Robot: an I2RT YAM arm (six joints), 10 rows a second.
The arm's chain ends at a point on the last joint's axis. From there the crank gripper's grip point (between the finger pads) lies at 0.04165 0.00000 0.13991 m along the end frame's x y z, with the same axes.
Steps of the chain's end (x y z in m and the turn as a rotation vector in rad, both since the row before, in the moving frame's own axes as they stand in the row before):
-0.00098 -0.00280 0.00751 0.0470 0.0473 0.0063
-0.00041 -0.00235 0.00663 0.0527 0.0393 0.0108
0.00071 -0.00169 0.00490 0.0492 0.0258 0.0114
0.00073 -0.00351 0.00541 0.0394 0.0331 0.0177
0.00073 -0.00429 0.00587 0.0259 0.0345 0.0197
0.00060 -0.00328 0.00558 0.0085 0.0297 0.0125
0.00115 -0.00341 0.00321 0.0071 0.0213 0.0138
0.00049 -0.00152 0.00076 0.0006 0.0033 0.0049
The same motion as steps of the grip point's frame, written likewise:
0.00561 -0.00904 0.00524 0.0470 0.0473 0.0063
0.00509 -0.00920 0.00470 0.0527 0.0393 0.0108
0.00434 -0.00805 0.00362 0.0492 0.0258 0.0114
0.00538 -0.00821 0.00386 0.0394 0.0331 0.0177
0.00556 -0.00703 0.00431 0.0259 0.0345 0.0197
0.00474 -0.00392 0.00428 0.0085 0.0297 0.0125
0.00412 -0.00380 0.00229 0.0071 0.0213 0.0138
0.00095 -0.00140 0.00062 0.0006 0.0033 0.0049

